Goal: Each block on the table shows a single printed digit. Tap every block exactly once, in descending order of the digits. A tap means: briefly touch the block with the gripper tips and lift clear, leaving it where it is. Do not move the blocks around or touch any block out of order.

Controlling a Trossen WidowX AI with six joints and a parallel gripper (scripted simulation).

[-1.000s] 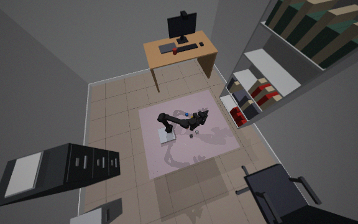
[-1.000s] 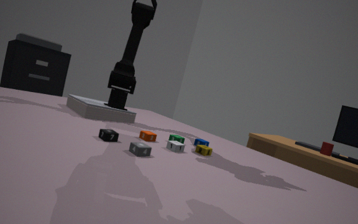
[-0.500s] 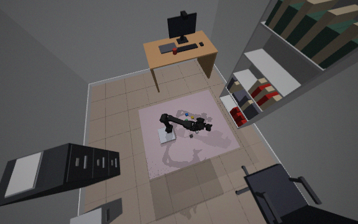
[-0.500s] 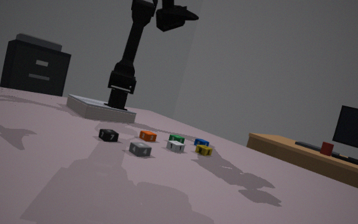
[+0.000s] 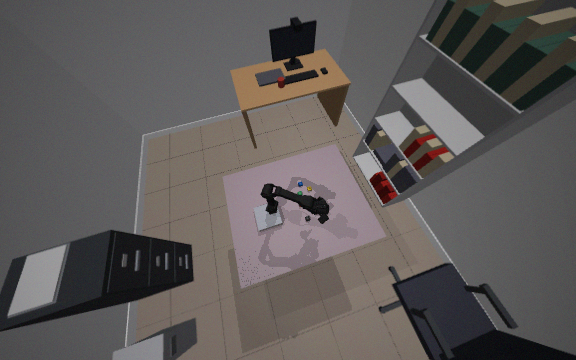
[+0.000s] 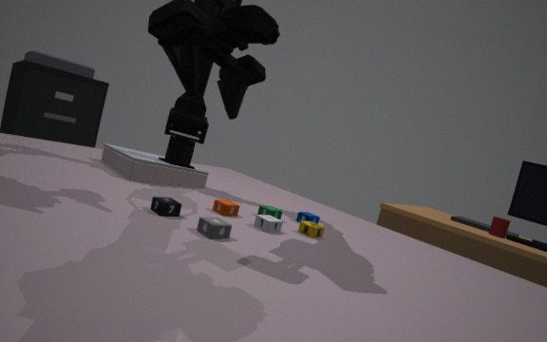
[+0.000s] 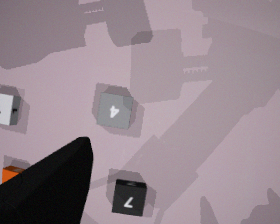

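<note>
Now: gripper tip 2 cm short of the yellow block, 25 cm to the right of it and 15 cm above it. From my gripper tip the other things lie so: black 7 block (8 cm behind, 1 cm to the left, 15 cm below); grey 4 block (1 cm ahead, 4 cm to the left, 15 cm below); orange block (9 cm behind, 14 cm to the left, 15 cm below).
</note>
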